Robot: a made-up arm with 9 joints.
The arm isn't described. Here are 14 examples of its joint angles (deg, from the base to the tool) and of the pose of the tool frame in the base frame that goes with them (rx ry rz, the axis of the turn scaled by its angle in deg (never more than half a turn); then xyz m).
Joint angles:
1: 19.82 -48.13 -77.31 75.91 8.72 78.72 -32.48 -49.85 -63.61
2: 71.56 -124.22 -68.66 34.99 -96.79 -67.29 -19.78 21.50 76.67
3: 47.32 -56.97 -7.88 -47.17 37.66 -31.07 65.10 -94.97 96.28
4: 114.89 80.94 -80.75 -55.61 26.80 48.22 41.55 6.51 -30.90
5: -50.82 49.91 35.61 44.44 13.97 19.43 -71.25 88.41 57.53
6: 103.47 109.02 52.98 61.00 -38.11 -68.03 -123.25 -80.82 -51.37
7: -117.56 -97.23 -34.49 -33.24 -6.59 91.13 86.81 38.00 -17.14
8: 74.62 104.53 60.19 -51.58 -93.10 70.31 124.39 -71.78 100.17
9: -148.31 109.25 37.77 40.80 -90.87 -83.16 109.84 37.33 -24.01
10: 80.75 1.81 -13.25 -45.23 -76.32 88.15 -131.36 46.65 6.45
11: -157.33 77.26 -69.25 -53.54 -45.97 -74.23 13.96 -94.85 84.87
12: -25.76 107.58 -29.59 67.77 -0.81 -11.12 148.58 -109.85 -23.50
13: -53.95 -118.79 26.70 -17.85 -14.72 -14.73 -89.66 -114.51 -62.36
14: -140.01 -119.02 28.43 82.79 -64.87 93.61 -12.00 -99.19 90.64
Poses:
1: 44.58 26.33 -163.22 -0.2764 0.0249 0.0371
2: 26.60 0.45 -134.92 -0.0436 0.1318 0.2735
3: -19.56 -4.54 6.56 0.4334 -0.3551 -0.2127
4: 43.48 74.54 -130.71 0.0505 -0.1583 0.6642
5: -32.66 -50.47 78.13 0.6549 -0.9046 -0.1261
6: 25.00 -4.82 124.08 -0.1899 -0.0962 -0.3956
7: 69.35 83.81 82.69 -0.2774 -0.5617 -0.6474
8: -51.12 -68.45 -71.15 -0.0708 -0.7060 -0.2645
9: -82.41 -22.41 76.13 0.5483 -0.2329 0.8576
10: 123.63 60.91 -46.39 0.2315 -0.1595 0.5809
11: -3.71 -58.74 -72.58 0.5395 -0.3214 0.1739
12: -77.01 -60.14 62.38 0.0039 -0.5681 0.2699
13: -133.60 -98.65 59.77 0.1062 0.3358 0.5595
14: -35.92 -15.40 147.66 -0.1370 -0.6067 -0.0722
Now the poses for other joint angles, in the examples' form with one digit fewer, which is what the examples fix.
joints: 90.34 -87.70 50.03 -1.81 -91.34 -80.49 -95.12 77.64 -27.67
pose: 43.8 45.9 -80.6 0.327 0.270 -0.394
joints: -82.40 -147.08 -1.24 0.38 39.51 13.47 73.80 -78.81 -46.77
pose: 105.2 -123.0 -68.3 0.626 0.171 -0.084
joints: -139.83 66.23 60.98 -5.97 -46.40 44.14 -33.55 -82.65 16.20
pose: -109.9 31.7 -108.6 -0.246 -0.405 0.476
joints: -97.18 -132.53 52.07 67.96 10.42 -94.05 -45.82 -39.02 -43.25
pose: -140.2 -59.7 3.1 0.062 0.098 0.400
